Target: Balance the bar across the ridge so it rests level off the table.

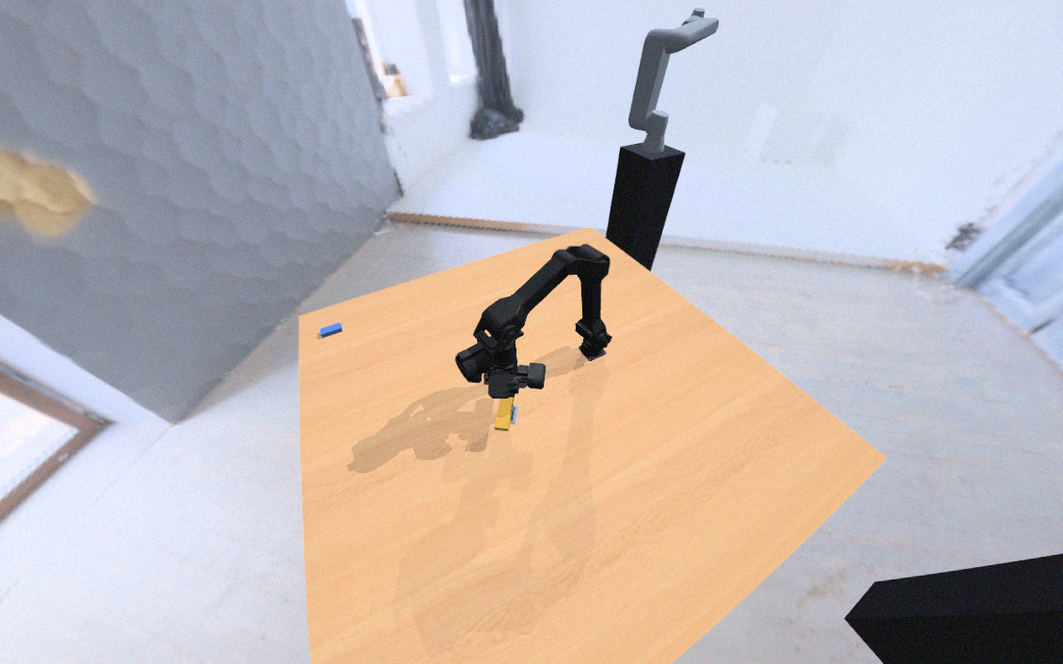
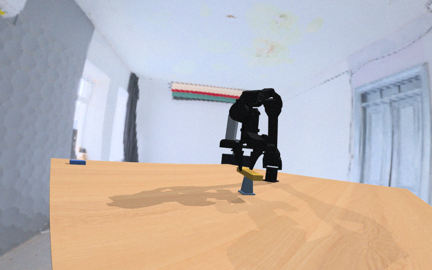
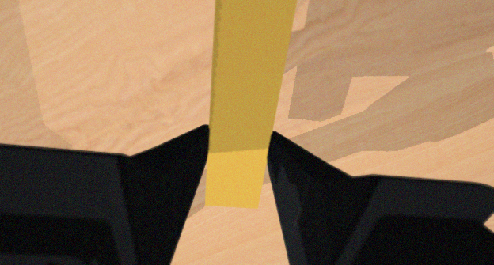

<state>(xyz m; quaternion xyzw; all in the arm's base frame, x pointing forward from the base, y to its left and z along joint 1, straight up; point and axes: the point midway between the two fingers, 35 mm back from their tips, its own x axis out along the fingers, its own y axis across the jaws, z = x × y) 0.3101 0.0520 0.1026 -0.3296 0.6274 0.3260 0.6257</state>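
My gripper tip is 2 cm to the right of the yellow bar and 2 cm short of it. The rest, counted from my gripper tip: small blue block: 55 cm to the right, 43 cm ahead, 6 cm below.
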